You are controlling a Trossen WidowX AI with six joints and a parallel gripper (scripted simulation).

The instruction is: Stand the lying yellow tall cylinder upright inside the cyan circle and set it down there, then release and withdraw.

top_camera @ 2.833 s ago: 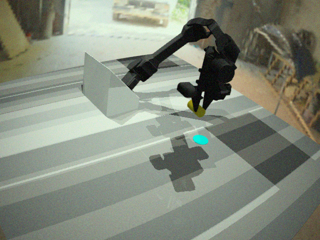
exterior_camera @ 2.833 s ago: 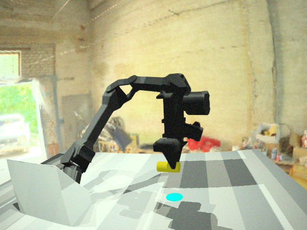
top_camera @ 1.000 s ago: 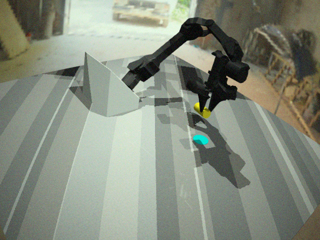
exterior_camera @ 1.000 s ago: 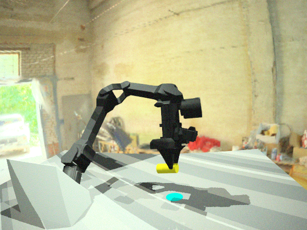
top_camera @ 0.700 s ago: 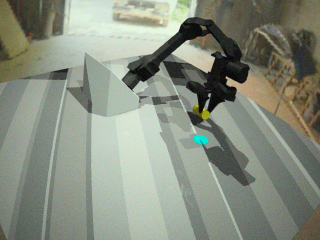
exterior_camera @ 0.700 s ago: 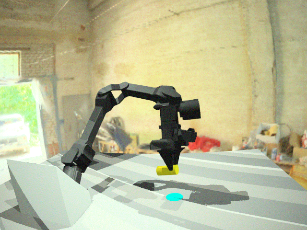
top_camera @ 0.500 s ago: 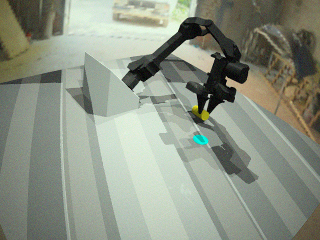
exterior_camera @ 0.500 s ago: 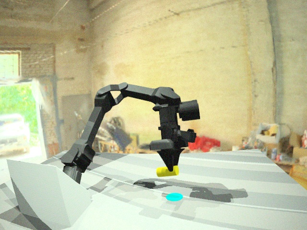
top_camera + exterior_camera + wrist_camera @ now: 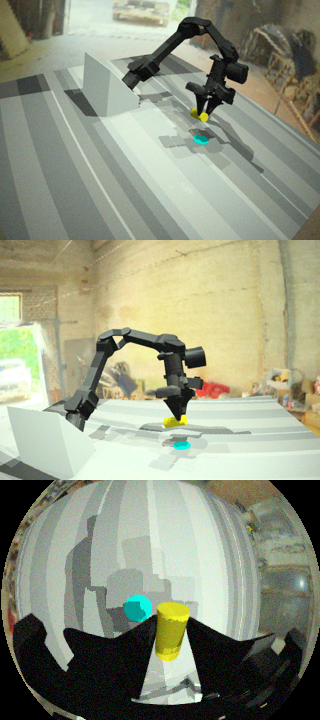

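The cyan circle is 11 cm below my gripper tip and 3 cm to the left of it. Also, from my gripper tip: yellow cylinder (2 cm behind, 1 cm below).
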